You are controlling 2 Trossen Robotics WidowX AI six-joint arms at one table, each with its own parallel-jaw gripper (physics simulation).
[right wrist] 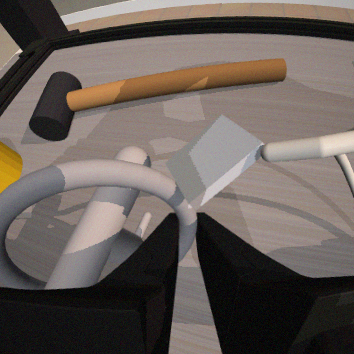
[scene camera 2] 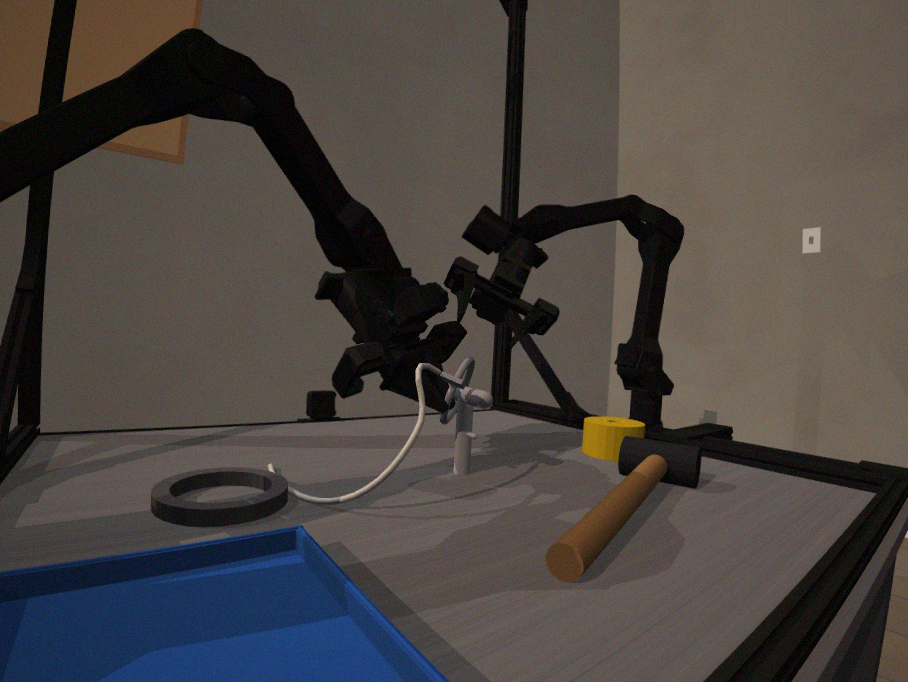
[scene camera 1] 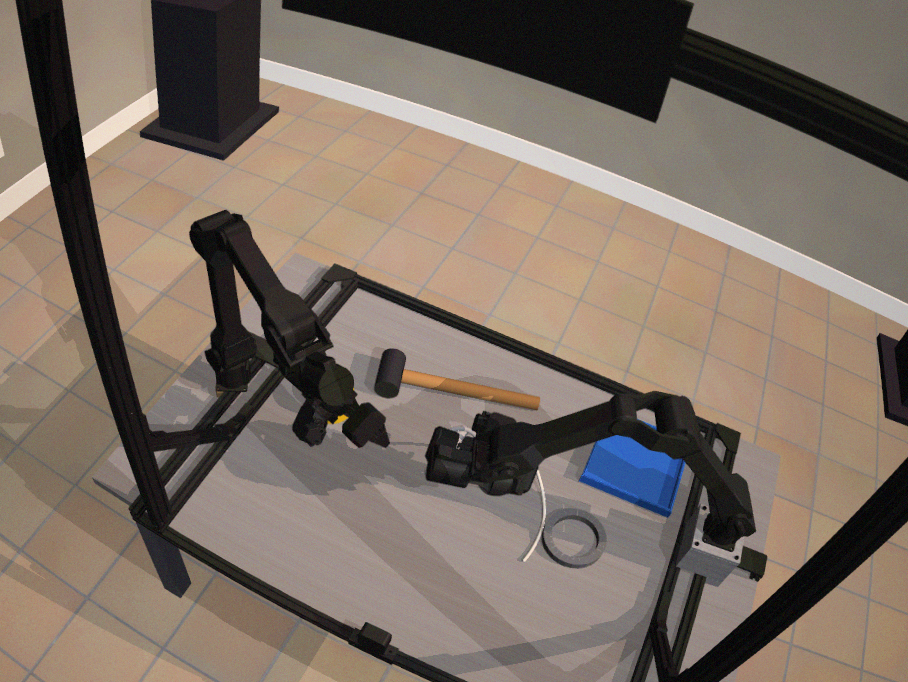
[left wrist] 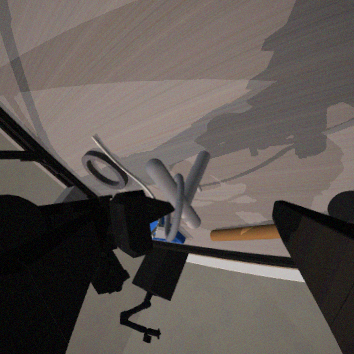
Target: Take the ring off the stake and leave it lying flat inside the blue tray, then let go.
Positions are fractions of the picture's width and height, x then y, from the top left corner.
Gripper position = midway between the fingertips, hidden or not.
The table carries a hammer (scene camera 2: 0.71,0.68) and a yellow cylinder (scene camera 2: 0.66,0.64). I also see my left gripper (scene camera 2: 0.53,0.49), my right gripper (scene camera 2: 0.50,0.60), a white cord (right wrist: 0.92,0.41), a light grey ring (right wrist: 0.63,0.43), a grey stake (right wrist: 0.28,0.67) and a blue tray (scene camera 1: 0.68,0.68).
The hammer also shows in the right wrist view (right wrist: 0.18,0.27) and in scene camera 1 (scene camera 1: 0.43,0.55). The light grey ring shows as well in the left wrist view (left wrist: 0.47,0.65). My left gripper also shows in scene camera 1 (scene camera 1: 0.41,0.64) and in the left wrist view (left wrist: 0.54,0.60). The left wrist view misses the yellow cylinder: it is out of frame.
